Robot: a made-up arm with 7 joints.
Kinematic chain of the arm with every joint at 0, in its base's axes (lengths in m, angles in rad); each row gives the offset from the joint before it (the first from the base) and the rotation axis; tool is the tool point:
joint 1: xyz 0 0 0.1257 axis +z
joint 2: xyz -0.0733 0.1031 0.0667 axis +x
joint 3: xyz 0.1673 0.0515 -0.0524 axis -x
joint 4: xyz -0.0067 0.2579 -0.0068 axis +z
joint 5: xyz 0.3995 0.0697 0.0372 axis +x
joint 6: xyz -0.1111 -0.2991 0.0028 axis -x
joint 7: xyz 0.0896 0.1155 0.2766 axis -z
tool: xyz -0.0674 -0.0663 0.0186
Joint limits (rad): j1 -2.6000..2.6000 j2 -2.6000..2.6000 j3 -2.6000..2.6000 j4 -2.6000..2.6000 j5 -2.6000..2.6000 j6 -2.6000..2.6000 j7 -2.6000..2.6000
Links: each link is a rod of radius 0.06 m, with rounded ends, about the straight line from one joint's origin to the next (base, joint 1, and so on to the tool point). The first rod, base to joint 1, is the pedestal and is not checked.
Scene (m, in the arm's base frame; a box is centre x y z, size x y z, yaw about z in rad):
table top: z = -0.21
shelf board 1: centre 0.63 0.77 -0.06 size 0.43 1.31 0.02 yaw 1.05
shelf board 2: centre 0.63 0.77 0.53 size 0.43 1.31 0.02 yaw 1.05
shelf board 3: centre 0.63 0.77 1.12 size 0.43 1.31 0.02 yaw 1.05
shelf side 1: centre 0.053 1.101 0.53 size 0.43 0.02 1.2 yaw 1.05
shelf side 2: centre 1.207 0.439 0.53 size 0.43 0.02 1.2 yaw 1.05
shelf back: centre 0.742 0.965 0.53 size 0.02 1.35 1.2 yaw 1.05
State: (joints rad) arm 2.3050 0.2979 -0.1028 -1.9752 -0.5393 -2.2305 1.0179
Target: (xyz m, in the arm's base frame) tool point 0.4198 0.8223 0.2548
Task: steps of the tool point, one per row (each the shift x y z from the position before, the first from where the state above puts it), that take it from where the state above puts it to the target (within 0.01 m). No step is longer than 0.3 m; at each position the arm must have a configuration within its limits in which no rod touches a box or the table.
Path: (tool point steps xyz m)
1: -0.1085 0.1204 0.1561
2: -0.1267 0.1852 0.1083
3: -0.0947 0.2405 0.0301
4: -0.0138 0.2555 -0.0590
5: 0.0895 0.2066 -0.1342
6: 0.1712 0.0941 -0.1741
7: 0.1905 -0.0501 -0.1690
8: 0.0513 0.1230 0.0067
9: 0.0535 0.0962 -0.0033
10: 0.0563 0.0617 -0.0034

